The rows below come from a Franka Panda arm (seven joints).
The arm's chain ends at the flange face. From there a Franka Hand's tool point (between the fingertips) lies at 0.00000 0.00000 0.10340 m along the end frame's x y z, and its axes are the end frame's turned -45 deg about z.
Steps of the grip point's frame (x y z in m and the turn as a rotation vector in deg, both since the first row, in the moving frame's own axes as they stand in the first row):
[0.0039, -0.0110, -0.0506, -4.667, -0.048, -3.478]
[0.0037, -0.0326, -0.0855, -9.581, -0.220, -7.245]
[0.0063, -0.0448, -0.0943, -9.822, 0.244, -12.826]
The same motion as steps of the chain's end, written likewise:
[-0.0111, -0.0164, -0.0503, -3.334, 3.266, -3.478]
[-0.0331, -0.0373, -0.0841, -6.930, 6.619, -7.245]
[-0.0413, -0.0468, -0.0928, -6.773, 7.118, -12.826]

